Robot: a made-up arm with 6 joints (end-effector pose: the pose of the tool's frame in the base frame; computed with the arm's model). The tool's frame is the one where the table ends.
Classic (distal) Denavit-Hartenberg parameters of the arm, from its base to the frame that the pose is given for. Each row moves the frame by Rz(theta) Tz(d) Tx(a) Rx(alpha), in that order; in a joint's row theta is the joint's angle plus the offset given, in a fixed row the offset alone. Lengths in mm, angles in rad.
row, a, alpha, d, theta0
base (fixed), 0, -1.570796, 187, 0
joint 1, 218, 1.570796, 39, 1.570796
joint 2, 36, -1.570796, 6, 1.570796
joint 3, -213, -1.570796, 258, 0
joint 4, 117, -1.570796, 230, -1.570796
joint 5, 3, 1.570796, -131, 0
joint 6, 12, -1.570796, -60, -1.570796
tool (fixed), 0, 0, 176, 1.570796
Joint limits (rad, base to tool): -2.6..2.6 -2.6..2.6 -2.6..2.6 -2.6..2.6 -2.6..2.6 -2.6..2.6
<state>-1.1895 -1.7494 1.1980 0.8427 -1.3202 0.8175</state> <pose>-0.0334 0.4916 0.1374 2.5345 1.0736 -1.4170</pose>
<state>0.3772 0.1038 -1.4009 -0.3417 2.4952 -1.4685</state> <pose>-0.5102 0.2300 0.4187 -1.5763 -1.1410 1.6244</pose>
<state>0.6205 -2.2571 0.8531 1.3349 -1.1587 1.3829</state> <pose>-0.2680 0.3471 0.0607 0.3074 1.0960 -2.2945</pose>
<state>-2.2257 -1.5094 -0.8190 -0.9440 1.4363 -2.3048</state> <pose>0.4989 0.1165 -0.0828 2.0504 -1.4026 1.6005</pose>
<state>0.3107 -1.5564 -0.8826 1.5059 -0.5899 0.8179</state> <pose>-0.2591 0.3284 -0.2286 2.3914 0.0460 -0.0048</pose>
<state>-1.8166 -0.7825 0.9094 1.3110 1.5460 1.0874</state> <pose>-0.0847 0.1040 0.2102 -1.4289 0.7709 -2.2200</pose>
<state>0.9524 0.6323 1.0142 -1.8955 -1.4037 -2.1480</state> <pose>-0.2088 -0.1012 -0.1807 -1.5046 1.0899 1.2120</pose>
